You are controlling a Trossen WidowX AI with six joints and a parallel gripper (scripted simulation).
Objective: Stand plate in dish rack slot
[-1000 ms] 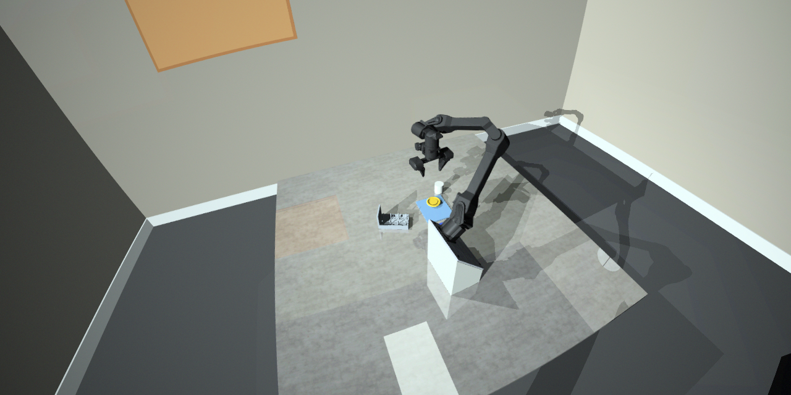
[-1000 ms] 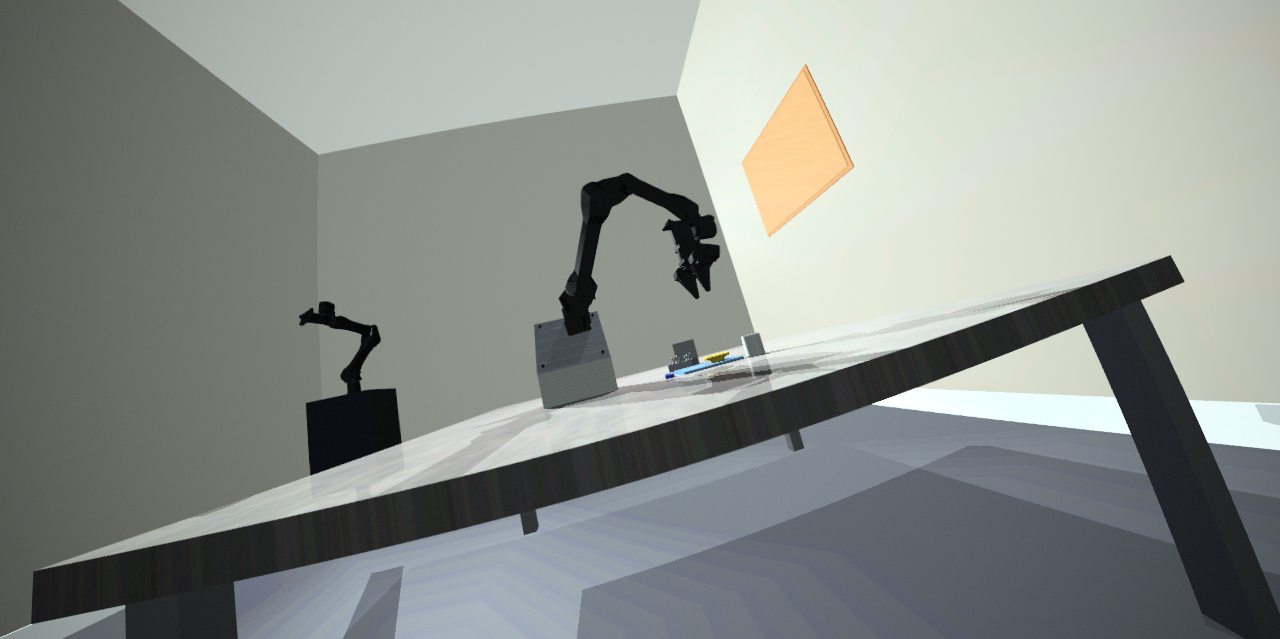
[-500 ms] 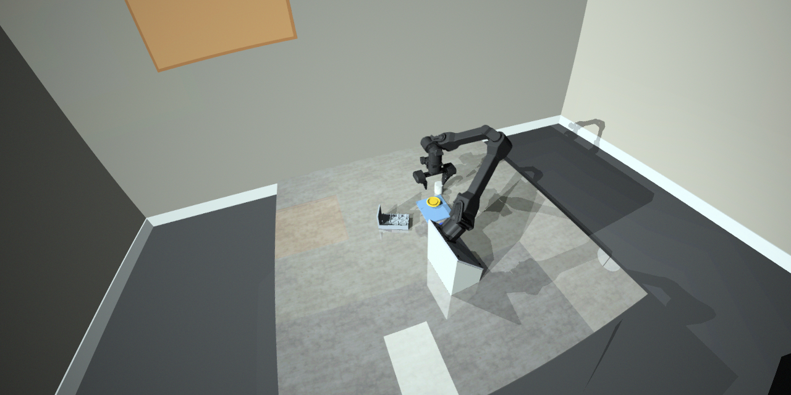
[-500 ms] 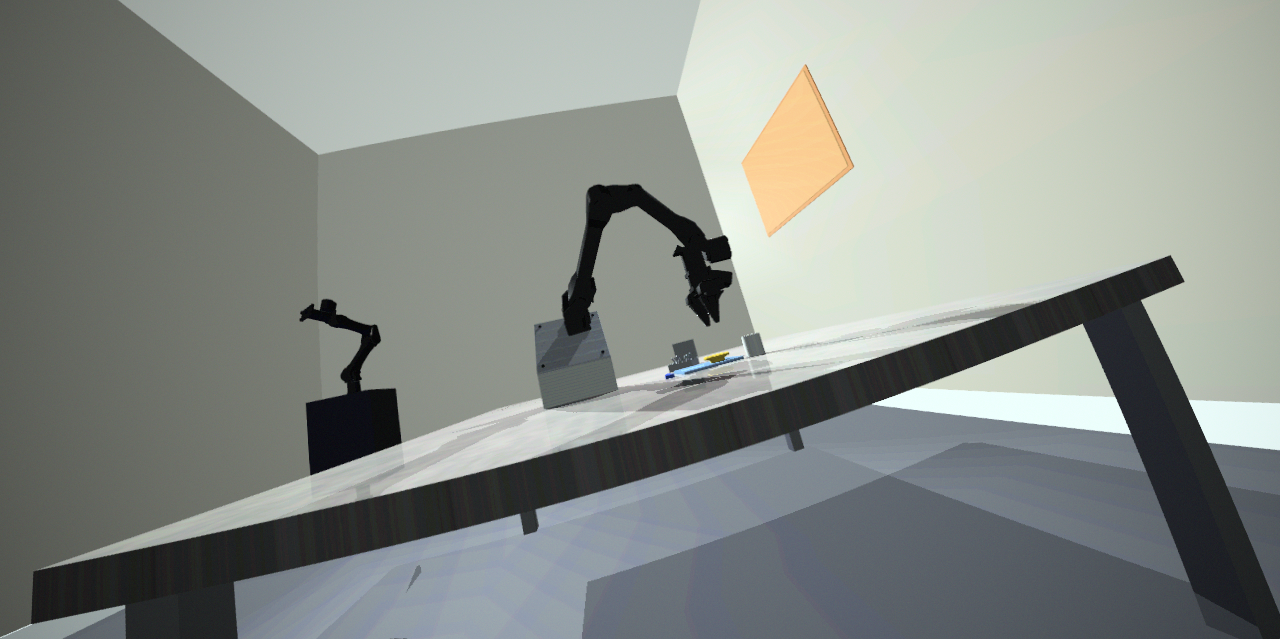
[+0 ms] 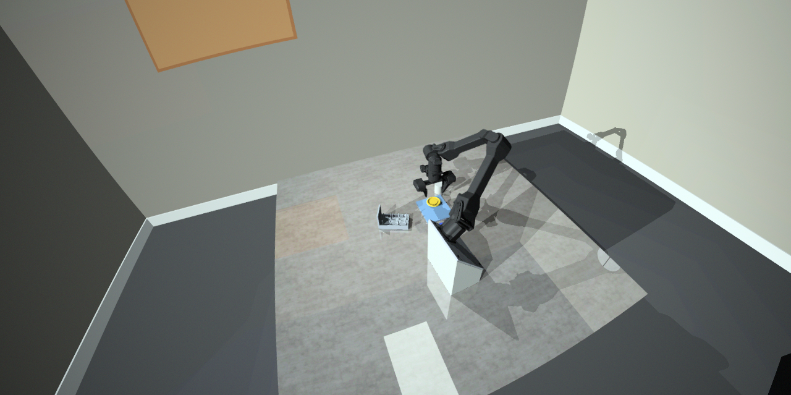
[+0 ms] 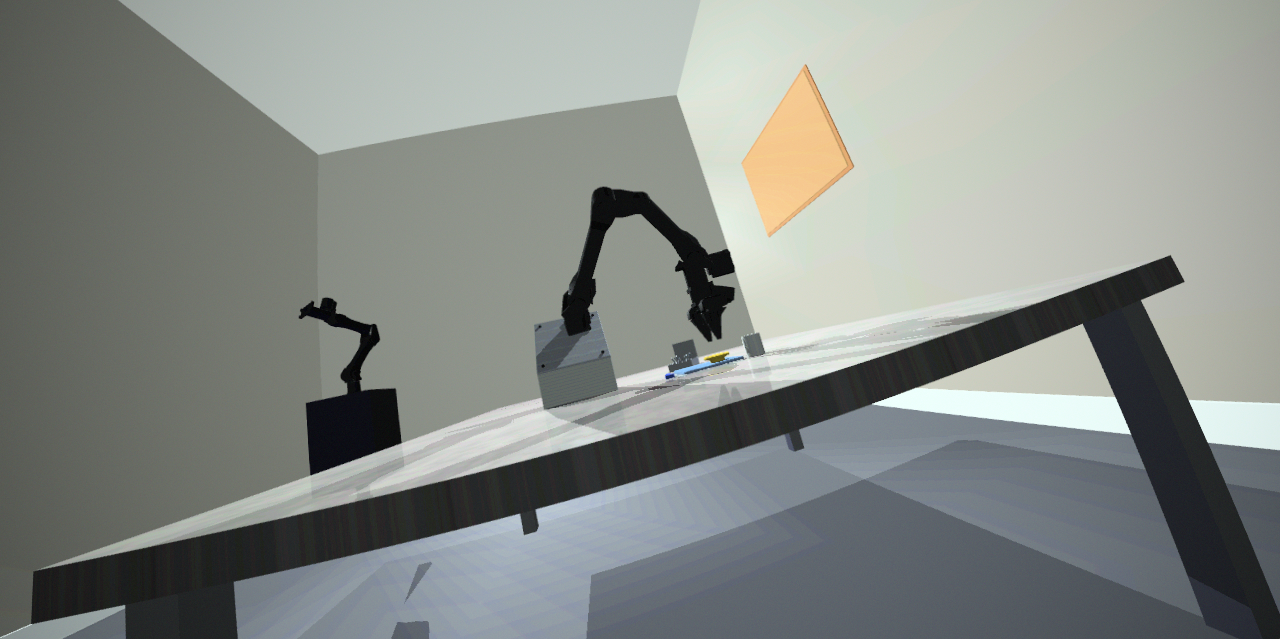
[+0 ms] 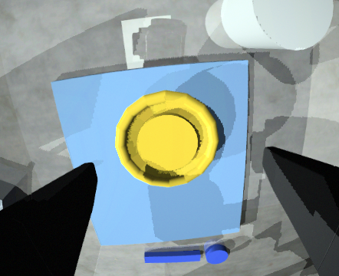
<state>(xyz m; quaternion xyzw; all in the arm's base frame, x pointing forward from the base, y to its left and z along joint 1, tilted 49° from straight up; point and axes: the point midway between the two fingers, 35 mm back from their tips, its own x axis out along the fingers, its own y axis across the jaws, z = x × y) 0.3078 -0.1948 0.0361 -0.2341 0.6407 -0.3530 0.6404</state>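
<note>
The yellow plate lies 40 mm below my gripper tip and 10 mm to the left of it. Round my gripper tip: grey dish rack 220 mm to the left, 30 mm below, 20 mm behind; white cylinder 70 mm to the right, 60 mm ahead, 30 mm below; blue mat 60 mm below, 30 mm behind, 20 mm to the left.
</note>
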